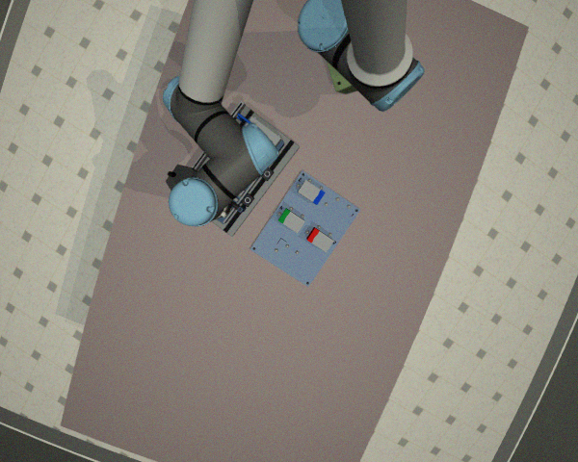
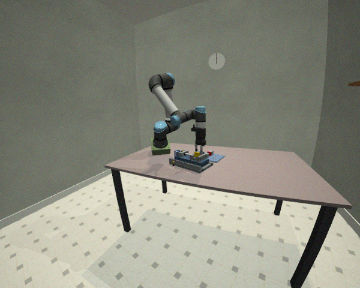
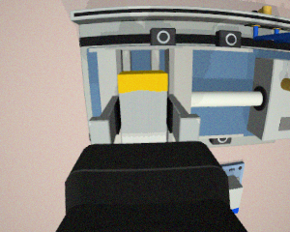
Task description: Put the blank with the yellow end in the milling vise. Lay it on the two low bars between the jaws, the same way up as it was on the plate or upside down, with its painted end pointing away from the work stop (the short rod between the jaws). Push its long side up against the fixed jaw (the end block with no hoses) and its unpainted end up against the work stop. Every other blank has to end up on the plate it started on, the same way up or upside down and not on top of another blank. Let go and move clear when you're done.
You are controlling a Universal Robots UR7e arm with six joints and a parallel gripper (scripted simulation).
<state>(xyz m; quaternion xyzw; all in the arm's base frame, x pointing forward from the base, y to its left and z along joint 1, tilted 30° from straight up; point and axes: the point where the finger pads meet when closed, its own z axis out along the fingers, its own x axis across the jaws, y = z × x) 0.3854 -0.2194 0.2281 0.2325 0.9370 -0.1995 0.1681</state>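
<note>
My hand is 2 cm above the yellow-ended blank. From my hand the other things lie so: white rod 8 cm behind, 5 cm to the left, 4 cm below; then hosed block 14 cm behind, 9 cm to the left, 4 cm below; then milling vise 6 cm behind, 4 cm to the left, 8 cm below.
</note>
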